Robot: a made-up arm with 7 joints.
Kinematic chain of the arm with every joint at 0, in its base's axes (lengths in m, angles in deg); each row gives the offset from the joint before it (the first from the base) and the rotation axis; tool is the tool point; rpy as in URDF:
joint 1: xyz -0.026 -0.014 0.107 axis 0 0.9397 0.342
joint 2: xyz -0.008 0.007 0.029 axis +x
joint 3: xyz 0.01 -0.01 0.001 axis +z
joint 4: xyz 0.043 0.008 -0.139 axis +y
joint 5: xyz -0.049 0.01 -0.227 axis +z
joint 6: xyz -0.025 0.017 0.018 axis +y
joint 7: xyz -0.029 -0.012 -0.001 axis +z
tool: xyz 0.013 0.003 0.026 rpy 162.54 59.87 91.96
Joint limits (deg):
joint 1: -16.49..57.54
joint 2: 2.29..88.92
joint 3: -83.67..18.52
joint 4: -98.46..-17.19
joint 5: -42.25..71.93
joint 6: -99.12..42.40
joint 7: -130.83..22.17
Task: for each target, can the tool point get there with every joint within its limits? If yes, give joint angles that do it. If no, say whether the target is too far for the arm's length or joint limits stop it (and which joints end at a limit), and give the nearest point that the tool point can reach.
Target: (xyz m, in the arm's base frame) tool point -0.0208 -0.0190 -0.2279
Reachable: yes | joints 16.50 32.19 -63.93 -74.90 18.49 -41.60 -45.01
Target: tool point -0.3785 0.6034 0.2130
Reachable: no: too far | nearest point -0.1973 0.3544 0.1294 | short by 0.319 m
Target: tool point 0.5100 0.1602 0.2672
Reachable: no: too far | nearest point 0.2820 0.1529 0.2053 | short by 0.236 m
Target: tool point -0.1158 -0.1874 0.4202
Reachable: no: joint limits stop it (at a limit: joint 1, joint 2, joint 3, joint 4, joint 5, joint 7) | nearest point -0.0866 -0.2615 -0.0070 | short by 0.435 m
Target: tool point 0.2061 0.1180 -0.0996
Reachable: yes | joints -9.58 45.66 -30.69 -76.21 -10.76 -17.70 -81.57
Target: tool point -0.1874 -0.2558 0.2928
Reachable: no: joint limits stop it (at a limit: joint 1, joint 2, joint 3, joint 4, joint 5, joint 7) | nearest point -0.0865 -0.2688 -0.0061 | short by 0.316 m
